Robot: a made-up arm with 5 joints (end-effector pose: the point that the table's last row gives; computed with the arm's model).
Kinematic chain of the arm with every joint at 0, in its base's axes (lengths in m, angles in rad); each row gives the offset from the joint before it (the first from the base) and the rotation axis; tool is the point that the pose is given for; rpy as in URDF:
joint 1: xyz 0 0 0.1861 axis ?
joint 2: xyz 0 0 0 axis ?
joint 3: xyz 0.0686 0 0.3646 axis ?
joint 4: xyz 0.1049 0 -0.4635 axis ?
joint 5: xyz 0.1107 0 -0.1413 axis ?
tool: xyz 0 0 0 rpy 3.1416 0 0
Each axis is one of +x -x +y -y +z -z.
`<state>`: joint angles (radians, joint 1 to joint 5).
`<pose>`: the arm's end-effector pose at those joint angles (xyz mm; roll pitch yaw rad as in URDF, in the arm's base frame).
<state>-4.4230 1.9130 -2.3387 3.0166 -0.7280</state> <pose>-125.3 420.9 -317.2 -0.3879 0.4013 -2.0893</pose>
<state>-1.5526 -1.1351 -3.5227 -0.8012 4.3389</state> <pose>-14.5 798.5 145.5 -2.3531 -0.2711 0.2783</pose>
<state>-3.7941 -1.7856 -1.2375 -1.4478 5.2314</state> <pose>463.9 -354.5 574.4 -1.2944 0.5025 -2.0875</pose>
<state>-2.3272 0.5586 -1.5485 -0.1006 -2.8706</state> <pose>-599.1 -634.9 325.1 2.6670 1.0246 0.2730</pose>
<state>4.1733 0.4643 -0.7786 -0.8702 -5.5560</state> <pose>-328.7 -549.4 122.3 -2.1199 -0.7643 3.0030</pose>
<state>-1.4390 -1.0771 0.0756 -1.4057 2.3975</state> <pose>22.5 -169.4 436.9 -0.5488 0.5156 -2.3313</pose>
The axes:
joint 1: +z
joint 2: +y
joint 3: +y
joint 4: +y
joint 5: -z

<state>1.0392 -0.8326 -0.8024 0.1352 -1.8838</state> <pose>193.2 328.5 717.0 1.6454 0.3122 2.6330</pose>
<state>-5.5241 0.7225 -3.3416 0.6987 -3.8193</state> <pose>382.9 363.3 1020.7 -1.0441 0.8211 -0.4094</pose>
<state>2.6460 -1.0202 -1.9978 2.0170 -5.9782</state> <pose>125.9 -68.0 925.2 -2.7033 -0.9326 2.1178</pose>
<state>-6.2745 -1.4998 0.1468 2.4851 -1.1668</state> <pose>35.5 0.3 122.4 -2.0426 0.3638 1.3998</pose>
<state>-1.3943 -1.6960 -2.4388 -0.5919 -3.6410</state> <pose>-167.8 940.8 261.1 1.6007 -1.0712 -2.9913</pose>
